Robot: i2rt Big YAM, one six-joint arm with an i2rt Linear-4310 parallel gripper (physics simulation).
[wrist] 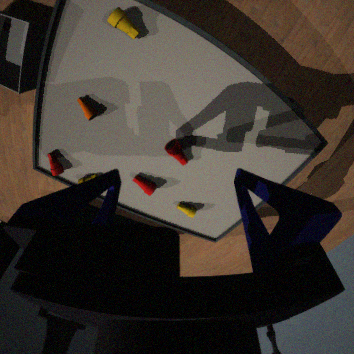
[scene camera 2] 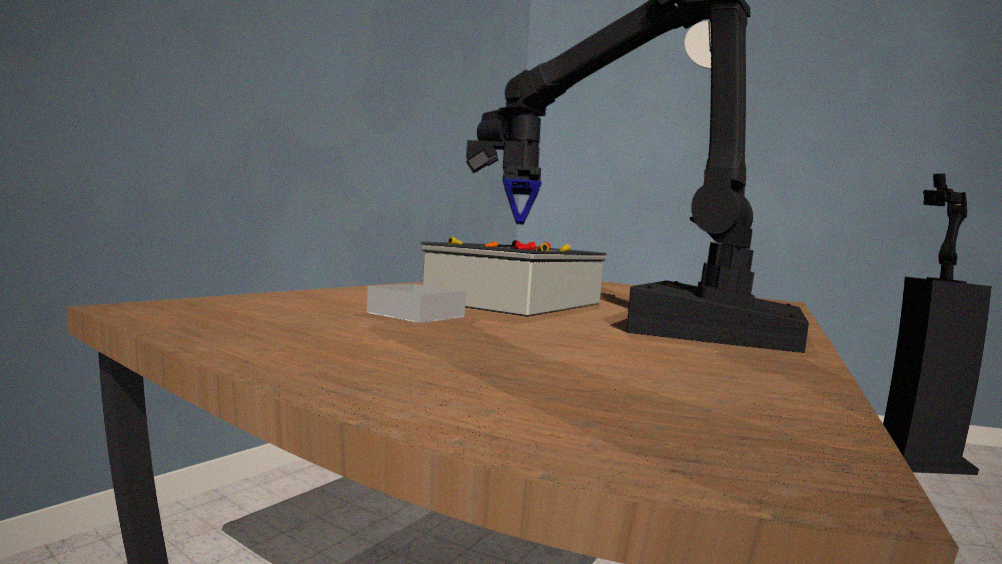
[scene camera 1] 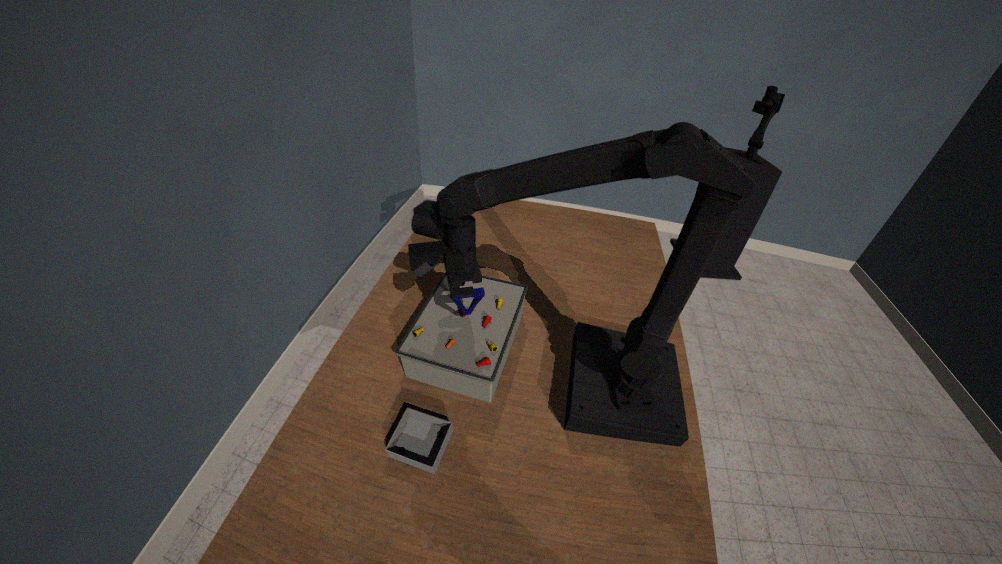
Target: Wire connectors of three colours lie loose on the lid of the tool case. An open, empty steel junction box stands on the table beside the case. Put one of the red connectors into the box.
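Places are measured from the arm's base along level axes (x ahead, y down, z left), in metres.
Pixels of known places: gripper, fingertip midpoint: (wrist: 177, 174) (scene camera 2: 519, 223) (scene camera 1: 464, 299); arm's base at its link origin: (scene camera 2: 723, 298) (scene camera 1: 628, 386).
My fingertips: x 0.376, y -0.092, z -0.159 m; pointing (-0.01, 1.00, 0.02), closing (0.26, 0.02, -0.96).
Ahead of a thing's pixels: the offset from my fingertips to its middle. "spot": to the spot under its first point.
My gripper (scene camera 1: 466, 312) (scene camera 2: 520, 222) (wrist: 177, 174) is open and empty, pointing down a short way above the case lid {spot: dz +0.071, dx -0.011, dy +0.048 m} (scene camera 1: 466, 337) (wrist: 155, 60). One red connector {dz +0.000, dx -0.003, dy +0.041 m} (wrist: 176, 151) lies between and slightly beyond the fingertips in the wrist view; in scene camera 1 the fingers mostly hide it. A second red connector {dz +0.027, dx -0.053, dy +0.041 m} (scene camera 1: 486, 321) (wrist: 144, 184) lies nearer the left finger in the wrist view. A third red connector {dz +0.141, dx -0.054, dy +0.041 m} (scene camera 1: 483, 362) (wrist: 55, 163) lies near a lid corner. The open steel junction box {dz +0.285, dx +0.065, dy +0.126 m} (scene camera 1: 410, 458) (scene camera 2: 417, 304) (wrist: 16, 47) stands beside the case; its inside looks empty in scene camera 1.
An orange connector {dz +0.096, dx +0.022, dy +0.043 m} (scene camera 1: 450, 343) (wrist: 87, 108) lies on the lid. Yellow connectors {dz +0.068, dx +0.097, dy +0.042 m} (scene camera 1: 417, 331) {dz -0.033, dx -0.080, dy +0.042 m} (scene camera 1: 499, 303) {dz +0.096, dx -0.068, dy +0.042 m} (scene camera 1: 492, 346) lie around it; the left finger partly hides one in the wrist view. The arm's base (scene camera 1: 624, 413) (scene camera 2: 715, 322) stands on the table beyond the case.
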